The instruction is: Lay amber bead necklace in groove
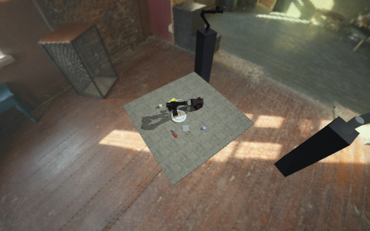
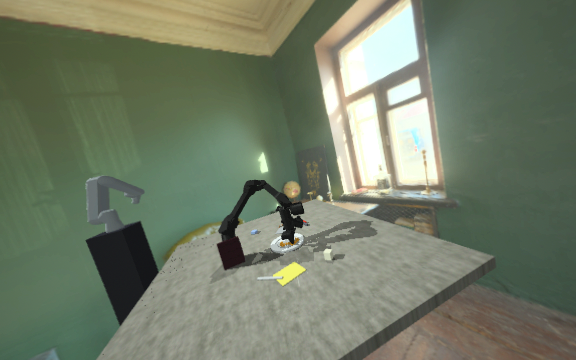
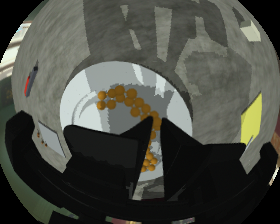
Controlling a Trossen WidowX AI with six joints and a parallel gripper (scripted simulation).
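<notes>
Now: the board 60 mm to the left of my gripper tip, 30 mm behind it and 20 mm below it. The rest, counted from my gripper tip: white stick (200 mm to the right, 160 mm behind, 20 mm below); small white cube (210 mm to the right, 120 mm ahead); yellow card (210 mm to the right, 80 mm behind, 20 mm below).
</notes>
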